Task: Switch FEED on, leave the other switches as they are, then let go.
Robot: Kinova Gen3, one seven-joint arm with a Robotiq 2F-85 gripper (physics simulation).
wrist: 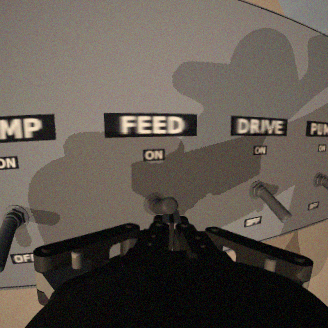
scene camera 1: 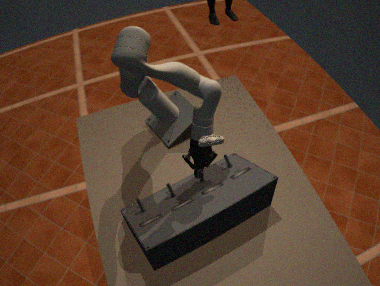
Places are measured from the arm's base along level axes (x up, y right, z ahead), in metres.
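Pixels of known places: gripper, between the fingertips: (wrist: 169, 220) (scene camera 1: 197, 177); arm's base, origin of its link: (scene camera 1: 169, 114).
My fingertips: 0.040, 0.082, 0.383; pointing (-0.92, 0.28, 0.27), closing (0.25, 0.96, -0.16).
Ahead of a thing's pixels: the offset from my fingertips to its top centre, as dx, dy, dz. "spot": to the spot under its first point.
The FEED switch @(+0.039, -0.010, +0.012) (scene camera 1: 202, 177) (wrist: 162, 204) is a short grey lever below the FEED label @(+0.026, -0.011, +0.082) (wrist: 151, 125). In the wrist view it points almost at the camera, with its tip below its ON mark @(spot: +0.010, -0.010, +0.057) (wrist: 153, 155); its OFF mark is hidden behind the gripper. My gripper (scene camera 1: 198, 173) (wrist: 169, 220) is shut and empty. Its closed fingertips are at the lever's OFF side, right against or very close to the lever; contact is hard to tell. The switch box (scene camera 1: 200, 225) (wrist: 75, 60) stands in front of the arm.
The DRIVE lever @(+0.028, +0.111, +0.002) (scene camera 1: 170, 190) (wrist: 272, 201) and the partly visible PUMP lever @(+0.028, +0.231, +0.004) (scene camera 1: 140, 205) (wrist: 321, 180) lean toward OFF, right of FEED in the wrist view. The LAMP lever @(+0.028, -0.129, -0.003) (scene camera 1: 228, 161) (wrist: 10, 232) leans toward OFF on the left. The arm's shadow covers part of the panel.
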